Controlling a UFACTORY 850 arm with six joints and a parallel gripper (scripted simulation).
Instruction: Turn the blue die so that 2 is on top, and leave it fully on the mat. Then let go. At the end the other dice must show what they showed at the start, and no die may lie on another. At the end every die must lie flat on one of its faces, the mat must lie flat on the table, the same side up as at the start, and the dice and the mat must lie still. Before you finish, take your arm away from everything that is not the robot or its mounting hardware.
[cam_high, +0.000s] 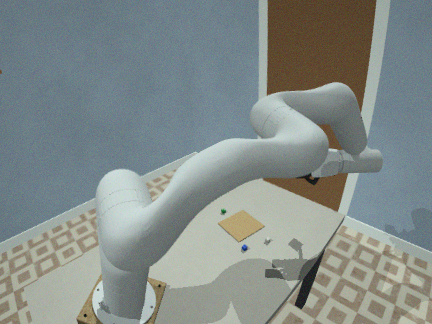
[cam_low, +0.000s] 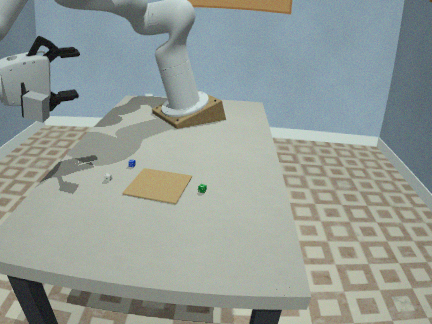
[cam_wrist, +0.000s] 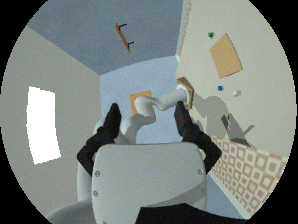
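The white die lies 11 cm behind my hand, 1 cm to the left of it and 30 cm below it. The rest, counted from my hand: blue die (21 cm behind, 4 cm to the left, 30 cm below); green die (12 cm behind, 26 cm to the left, 30 cm below); tan mat (12 cm behind, 15 cm to the left, 31 cm below).
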